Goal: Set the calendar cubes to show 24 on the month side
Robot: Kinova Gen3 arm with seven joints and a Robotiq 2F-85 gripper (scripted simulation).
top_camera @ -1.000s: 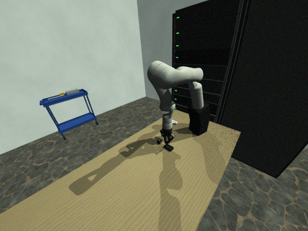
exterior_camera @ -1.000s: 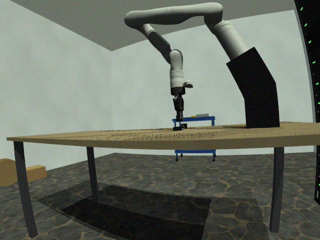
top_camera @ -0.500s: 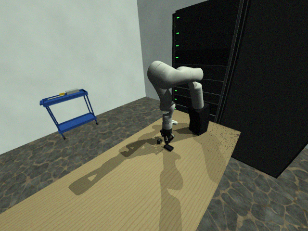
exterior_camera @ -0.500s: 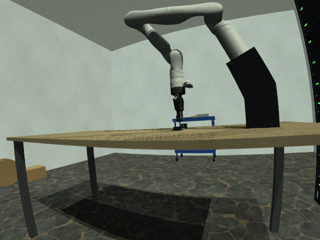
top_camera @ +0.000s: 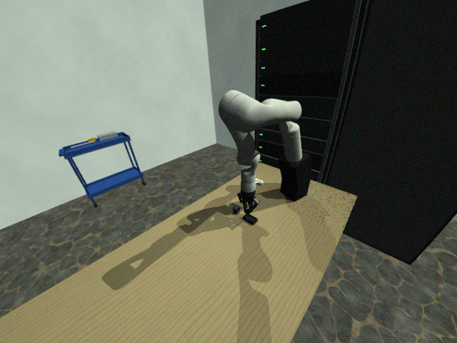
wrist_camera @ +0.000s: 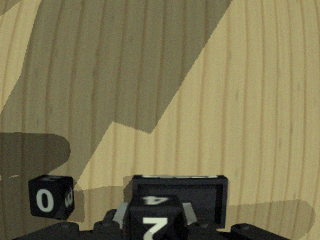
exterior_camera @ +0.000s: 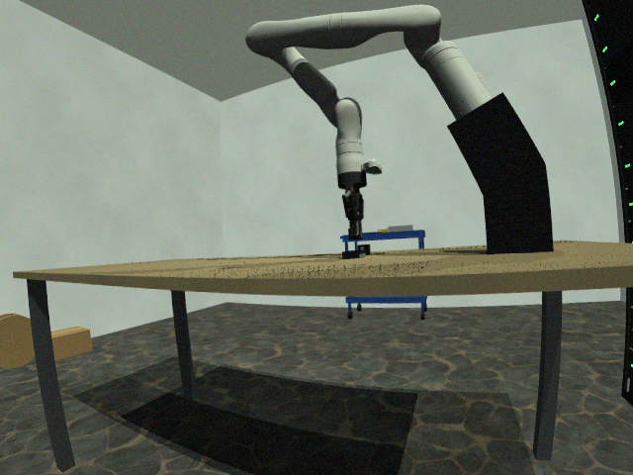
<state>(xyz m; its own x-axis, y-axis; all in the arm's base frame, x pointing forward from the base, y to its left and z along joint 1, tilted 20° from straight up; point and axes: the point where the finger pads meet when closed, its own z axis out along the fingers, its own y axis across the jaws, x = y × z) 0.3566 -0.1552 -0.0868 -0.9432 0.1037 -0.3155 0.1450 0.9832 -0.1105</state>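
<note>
Now: hand 10 mm above the black date cube. From my hand the other things lie so: black tray 60 mm below, 20 mm to the left, 10 mm ahead; black cube 90 mm to the right, 60 mm below, 10 mm behind.
</note>
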